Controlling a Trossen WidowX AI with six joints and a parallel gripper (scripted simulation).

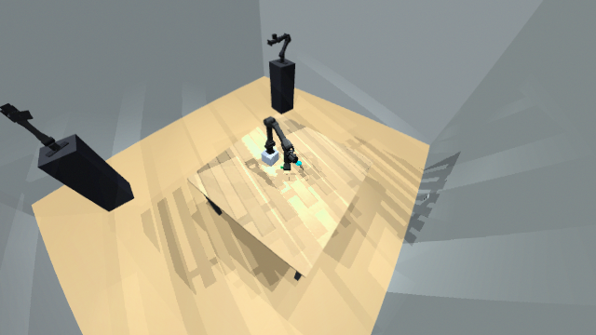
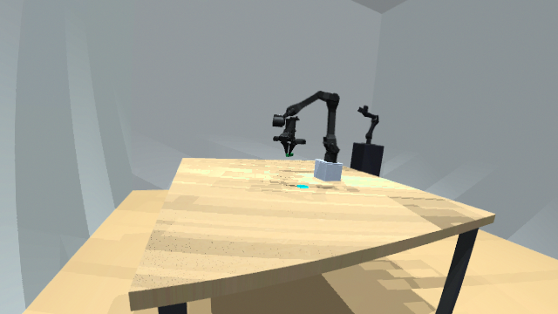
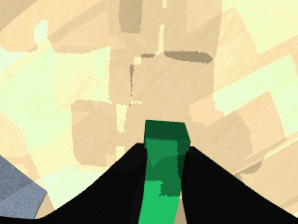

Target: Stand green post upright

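Now: the cyan circle 5 cm behind my gripper tip, 19 cm to the left of it and 13 cm below it. Round my gripper tip: green post 1 cm behind, 2 cm to the right.
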